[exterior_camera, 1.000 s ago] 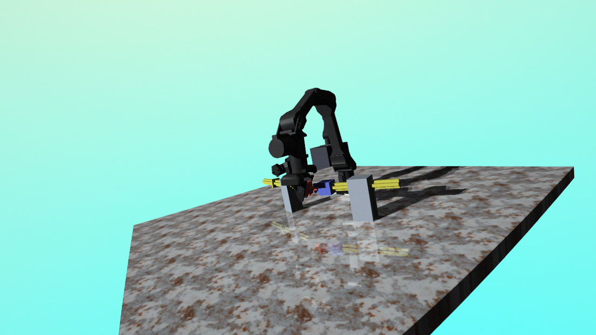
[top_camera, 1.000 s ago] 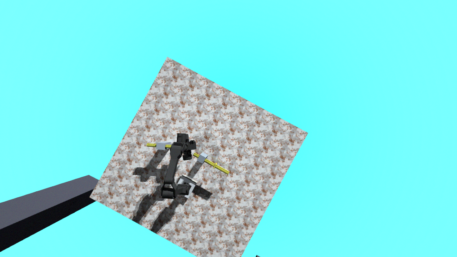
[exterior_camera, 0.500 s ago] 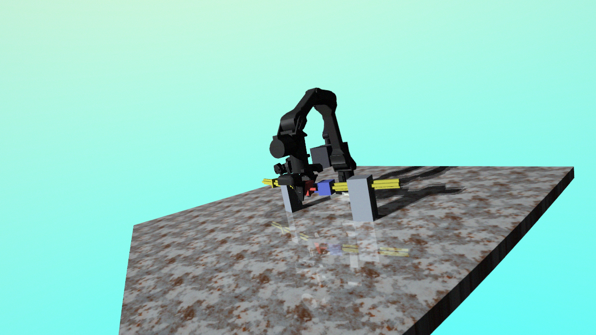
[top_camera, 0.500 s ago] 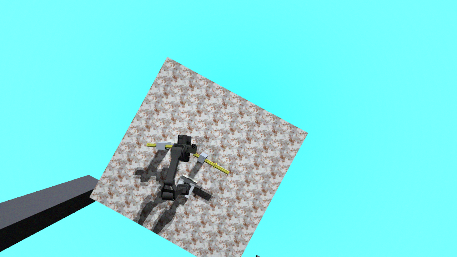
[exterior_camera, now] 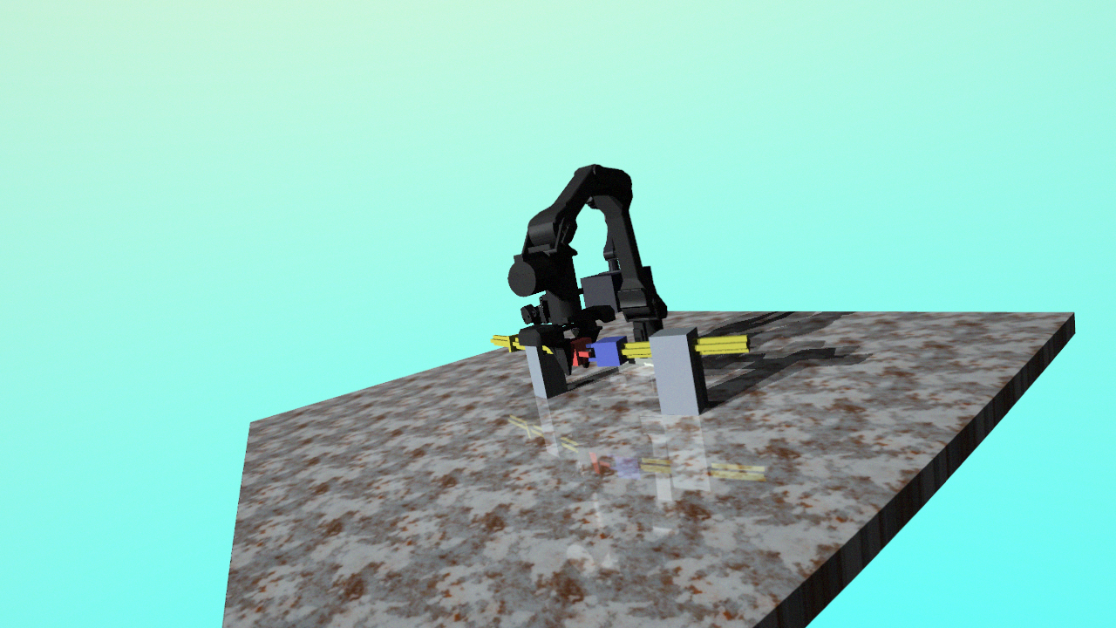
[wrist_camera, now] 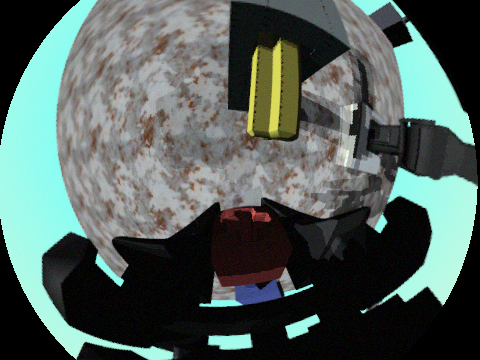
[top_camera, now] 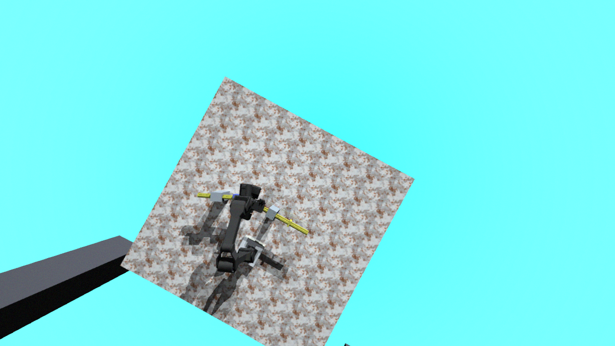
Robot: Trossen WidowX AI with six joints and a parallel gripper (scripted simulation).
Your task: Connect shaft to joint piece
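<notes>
Now: the red joint piece 4 cm above my gripper tip and 2 cm to the left of it.
</notes>
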